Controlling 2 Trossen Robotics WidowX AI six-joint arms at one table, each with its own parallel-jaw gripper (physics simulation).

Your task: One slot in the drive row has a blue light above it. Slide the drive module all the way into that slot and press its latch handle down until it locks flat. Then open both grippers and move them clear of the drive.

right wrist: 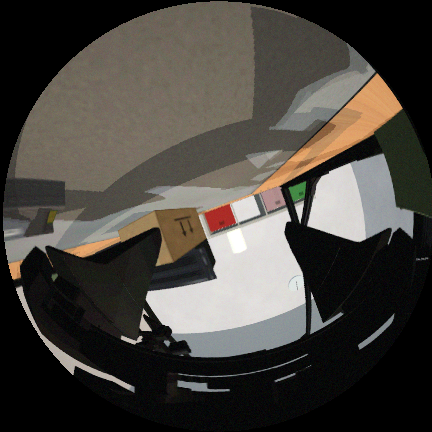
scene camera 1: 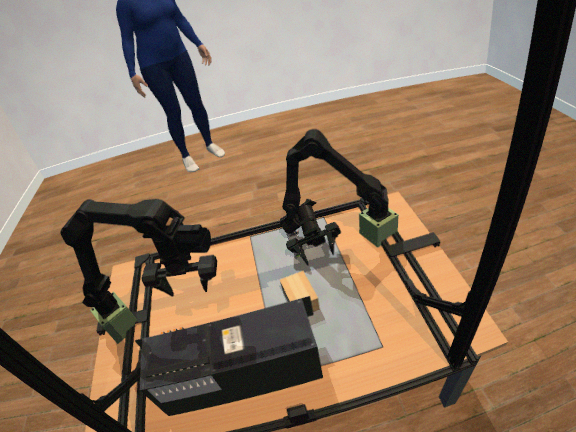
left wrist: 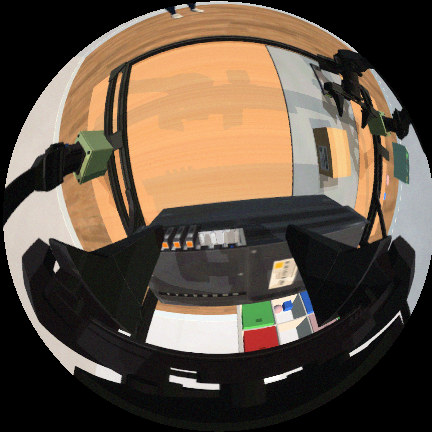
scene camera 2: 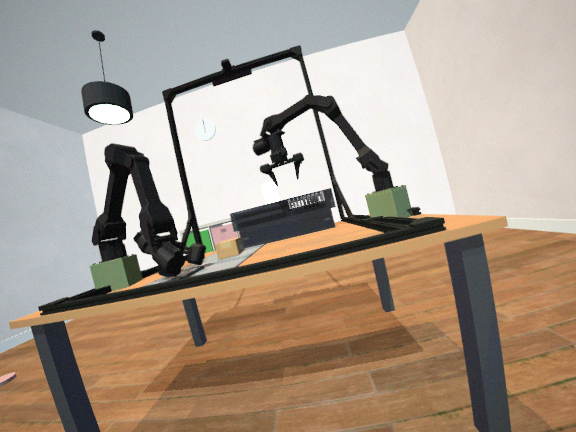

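Seen in the pictures: left gripper, fingertip midpoint: (scene camera 1: 189, 293) (left wrist: 226, 231) (scene camera 2: 287, 183); right gripper, fingertip midpoint: (right wrist: 224, 231) (scene camera 1: 320, 260) (left wrist: 351, 122); left arm's base, origin of the base link: (scene camera 1: 107, 308) (left wrist: 77, 157) (scene camera 2: 385, 190); right arm's base, origin of the base link: (scene camera 1: 378, 213) (scene camera 2: 114, 259).
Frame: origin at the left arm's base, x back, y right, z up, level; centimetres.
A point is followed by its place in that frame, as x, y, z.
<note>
The black drive chassis (scene camera 1: 270, 335) {-24.3, 53.0, 6.9} (scene camera 2: 285, 227) {-19.8, 39.1, -5.5} (left wrist: 200, 270) stands on the table. In the left wrist view, its drive row (left wrist: 220, 237) {-13.0, 35.9, 2.3} has orange-marked modules and pale slots, with a small blue spot near its right end; the exact slot is unclear. My left gripper (scene camera 1: 187, 291) {-18.5, 30.6, 12.9} (scene camera 2: 287, 180) {-18.5, 30.6, 12.9} (left wrist: 226, 231) {-18.5, 30.6, 12.9} is open and empty above the chassis side. A flat dark piece, apparently the drive module (left wrist: 318, 79) {-61.3, 24.2, -9.8}, lies on the grey mat (scene camera 1: 350, 330) {-45.0, 61.3, -10.5} near my right gripper (scene camera 1: 320, 257) {-59.6, 39.2, -6.4} (left wrist: 355, 107) (right wrist: 223, 227) {-59.6, 39.2, -6.4}, which is open, empty and low over the mat. The latch handle cannot be made out clearly.
A cardboard box (scene camera 1: 299, 291) {-44.6, 43.1, -4.5} (scene camera 2: 229, 249) {-47.2, 36.3, -7.7} (left wrist: 336, 152) {-43.7, 41.3, -4.5} (right wrist: 180, 232) {-49.8, 42.1, -7.1} sits on the mat between my right gripper and the chassis. A black frame (scene camera 1: 467, 320) {-50.8, 90.2, 11.6} (scene camera 2: 175, 135) {-51.3, 89.6, 64.0} rises around the table. Coloured bins (left wrist: 258, 316) (right wrist: 220, 218) stand beyond the chassis.
</note>
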